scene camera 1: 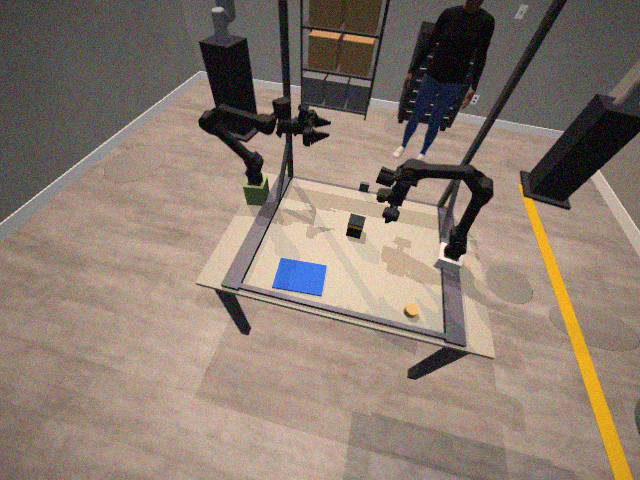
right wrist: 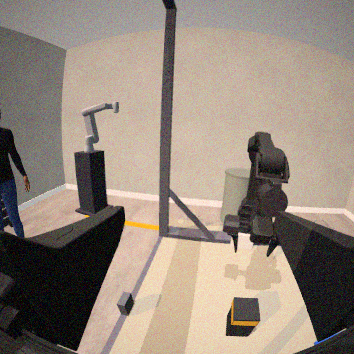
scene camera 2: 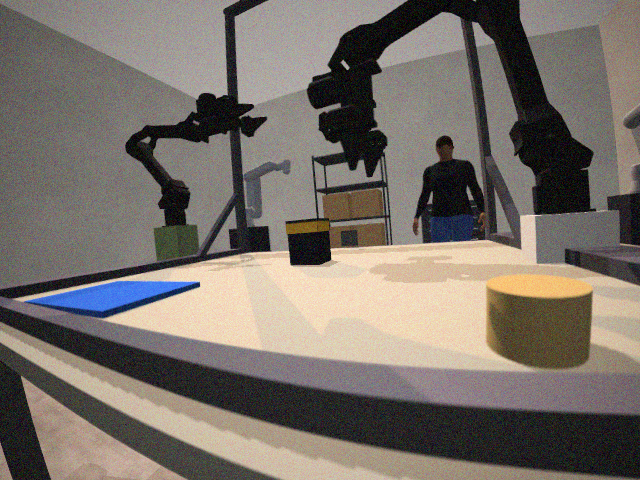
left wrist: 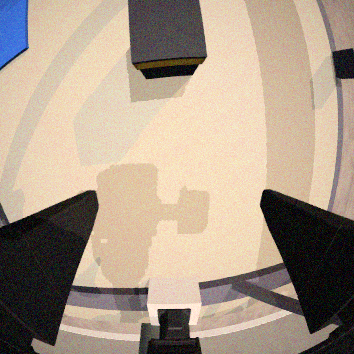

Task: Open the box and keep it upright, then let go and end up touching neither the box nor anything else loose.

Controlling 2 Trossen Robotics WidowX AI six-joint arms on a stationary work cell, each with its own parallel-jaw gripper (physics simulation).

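Frame: origin at the left arm's base, x up, y back, z right, level; millimetres.
Seen in the pictures: left gripper, fingertip midpoint: [right wrist: 251, 253] [scene camera 2: 362, 174] [left wrist: 181, 198]; right gripper, fingertip midpoint: [scene camera 1: 330, 128] [right wrist: 203, 217] [scene camera 2: 260, 112]; left arm's base, origin of the base link: [scene camera 1: 451, 253] [right wrist: 243, 229] [scene camera 2: 562, 213] [left wrist: 173, 315]; right arm's base, origin of the base link: [scene camera 1: 255, 181].
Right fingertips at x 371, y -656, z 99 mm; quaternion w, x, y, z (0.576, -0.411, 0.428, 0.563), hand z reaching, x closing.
Observation:
Offsets run from my right fingertips to a thing's top centre.
The small black box {dz -110, dx -345, dy +208 mm} [scene camera 1: 355, 226] [scene camera 2: 309, 242] [left wrist: 167, 30] [right wrist: 245, 312] stands upright on the table, with a yellow band under its flat dark grey top. The lid looks shut. My left gripper [scene camera 1: 386, 206] [scene camera 2: 361, 169] [left wrist: 181, 198] [right wrist: 251, 253] is open and empty, pointing down, above the table and to the right of the box in both scene views, touching nothing. My right gripper [scene camera 1: 328, 129] [scene camera 2: 259, 112] [right wrist: 203, 217] is open and empty, held high to the left of the box in both scene views.
A blue flat panel {dz -444, dx -430, dy +68 mm} [scene camera 1: 299, 277] [scene camera 2: 118, 297] lies at the front left. A yellow cylinder {dz -414, dx -403, dy +544 mm} [scene camera 1: 411, 310] [scene camera 2: 538, 322] stands at the front right. A small dark block {dz +202, dx -381, dy +164 mm} [scene camera 1: 364, 187] [right wrist: 125, 303] is at the back edge. Frame posts rise at the table's back corners.

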